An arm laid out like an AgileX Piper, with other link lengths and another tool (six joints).
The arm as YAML. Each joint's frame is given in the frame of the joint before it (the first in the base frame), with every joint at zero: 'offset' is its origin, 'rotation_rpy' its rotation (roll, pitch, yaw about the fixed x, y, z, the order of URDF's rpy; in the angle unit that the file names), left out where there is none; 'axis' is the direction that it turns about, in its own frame. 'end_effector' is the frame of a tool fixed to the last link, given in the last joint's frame.
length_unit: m
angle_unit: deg
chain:
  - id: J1
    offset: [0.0, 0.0, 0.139]
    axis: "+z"
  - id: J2
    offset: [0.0, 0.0, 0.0]
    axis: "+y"
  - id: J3
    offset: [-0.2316, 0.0, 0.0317]
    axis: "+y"
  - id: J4
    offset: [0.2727, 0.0, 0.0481]
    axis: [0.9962, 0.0, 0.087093]
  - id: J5
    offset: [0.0, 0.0, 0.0]
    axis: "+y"
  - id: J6
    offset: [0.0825, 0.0, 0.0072]
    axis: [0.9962, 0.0, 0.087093]
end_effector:
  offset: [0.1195, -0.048, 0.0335]
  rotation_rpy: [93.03, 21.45, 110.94]
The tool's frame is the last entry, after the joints.
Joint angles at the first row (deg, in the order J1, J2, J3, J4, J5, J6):
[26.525 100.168 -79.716 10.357 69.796 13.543]
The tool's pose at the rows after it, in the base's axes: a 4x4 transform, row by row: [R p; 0 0 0 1], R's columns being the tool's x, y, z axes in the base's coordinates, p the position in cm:
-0.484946 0.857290 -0.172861 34.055; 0.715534 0.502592 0.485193 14.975; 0.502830 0.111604 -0.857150 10.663; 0 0 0 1
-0.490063 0.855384 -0.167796 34.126; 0.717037 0.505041 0.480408 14.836; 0.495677 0.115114 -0.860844 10.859; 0 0 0 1
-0.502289 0.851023 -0.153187 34.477; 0.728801 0.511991 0.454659 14.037; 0.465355 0.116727 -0.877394 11.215; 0 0 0 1
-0.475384 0.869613 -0.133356 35.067; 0.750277 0.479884 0.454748 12.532; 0.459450 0.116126 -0.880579 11.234; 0 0 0 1
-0.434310 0.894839 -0.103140 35.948; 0.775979 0.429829 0.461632 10.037; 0.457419 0.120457 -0.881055 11.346; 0 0 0 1
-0.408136 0.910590 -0.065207 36.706; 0.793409 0.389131 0.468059 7.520; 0.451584 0.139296 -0.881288 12.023; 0 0 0 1
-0.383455 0.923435 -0.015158 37.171; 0.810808 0.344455 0.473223 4.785; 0.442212 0.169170 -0.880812 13.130; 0 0 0 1
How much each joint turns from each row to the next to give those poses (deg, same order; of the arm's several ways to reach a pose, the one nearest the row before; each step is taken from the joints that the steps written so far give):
[-0.001 -0.610 -0.133 -0.218 0.000 0.135]
[0.000 -0.284 0.000 -0.463 0.051 -0.001]
[-0.287 -0.444 0.001 -2.036 0.200 0.001]
[-2.281 0.000 -0.002 -0.398 0.003 0.000]
[-4.096 -0.157 0.001 0.000 -0.001 -0.858]
[-4.083 -1.019 0.001 0.000 0.084 -1.536]
[-4.292 -2.013 0.417 0.000 0.000 -1.563]

